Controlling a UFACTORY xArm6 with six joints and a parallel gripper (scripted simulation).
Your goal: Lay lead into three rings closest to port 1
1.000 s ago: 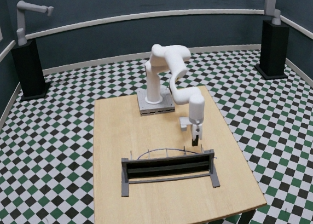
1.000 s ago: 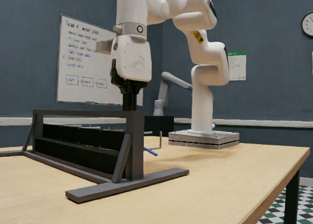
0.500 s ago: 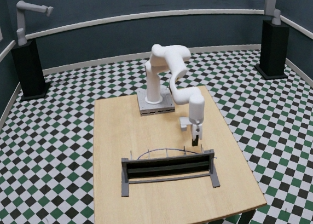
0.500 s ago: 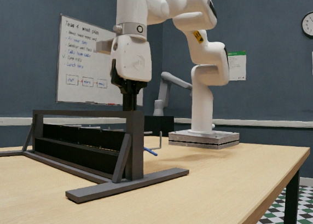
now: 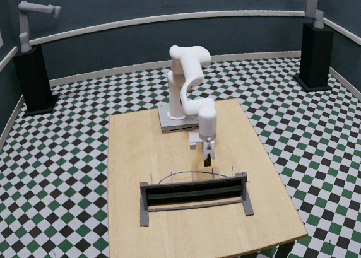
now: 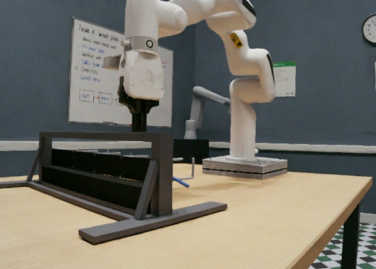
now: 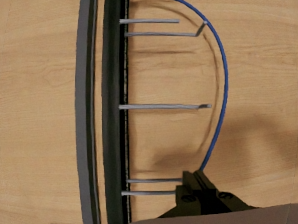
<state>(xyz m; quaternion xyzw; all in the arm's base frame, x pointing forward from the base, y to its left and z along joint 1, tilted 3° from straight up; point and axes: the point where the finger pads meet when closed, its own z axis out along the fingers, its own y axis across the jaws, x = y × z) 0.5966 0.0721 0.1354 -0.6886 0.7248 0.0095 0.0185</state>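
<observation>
Right now my hand is 100 mm above the grey rack, 80 mm to the left of it and 80 mm short of it.
</observation>
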